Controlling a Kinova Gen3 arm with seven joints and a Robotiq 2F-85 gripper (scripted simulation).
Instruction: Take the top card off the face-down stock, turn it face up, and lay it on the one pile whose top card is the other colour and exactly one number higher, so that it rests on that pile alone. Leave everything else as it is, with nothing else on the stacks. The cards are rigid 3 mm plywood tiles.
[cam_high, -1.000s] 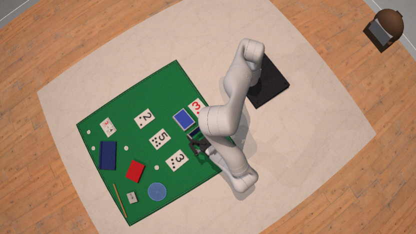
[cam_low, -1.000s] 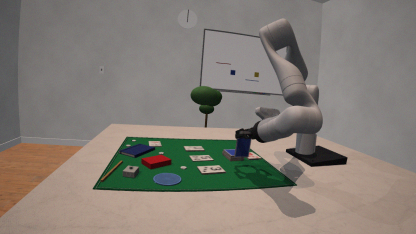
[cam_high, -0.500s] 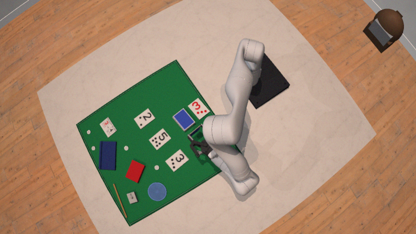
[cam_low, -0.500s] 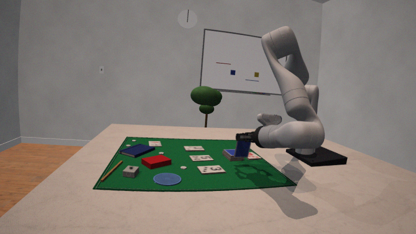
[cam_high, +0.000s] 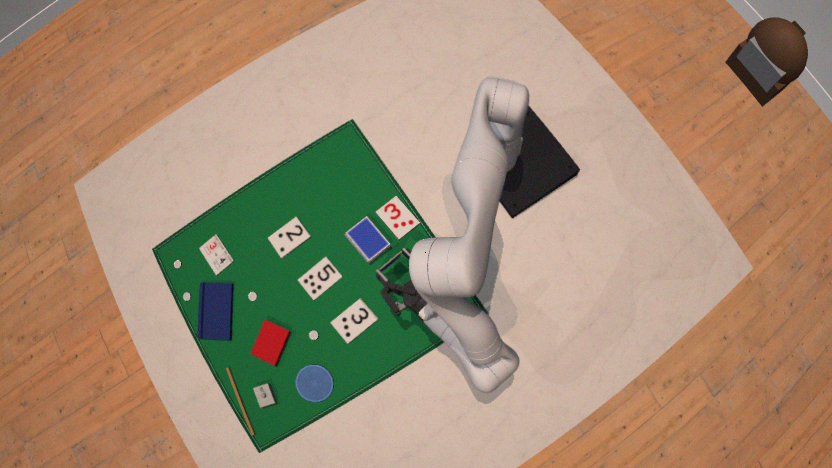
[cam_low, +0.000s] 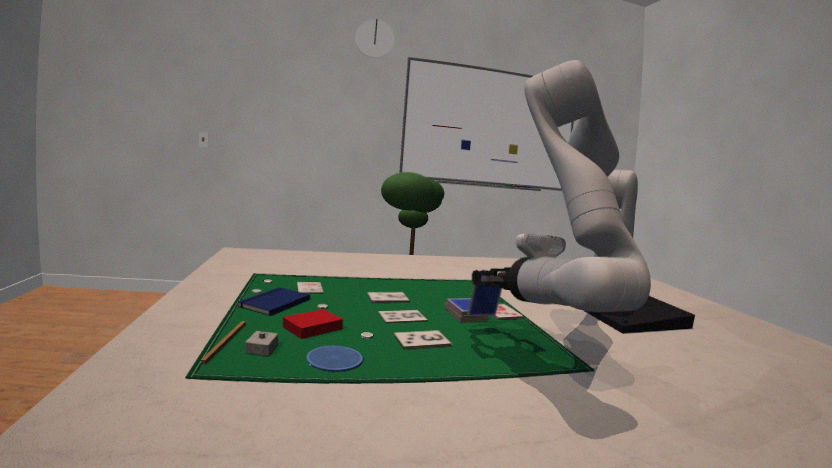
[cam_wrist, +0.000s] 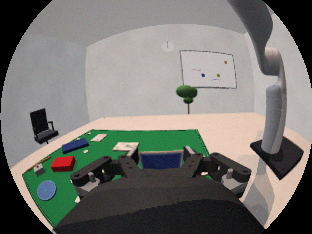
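My hand is 40 mm above the card and 20 mm to the left of it. Also, from my hand: green mat 180 mm ahead, 130 mm to the right, 130 mm below; red box 330 mm ahead, 100 mm below, 60 mm to the right; grey box 420 mm ahead, 100 mm below, 30 mm to the left.
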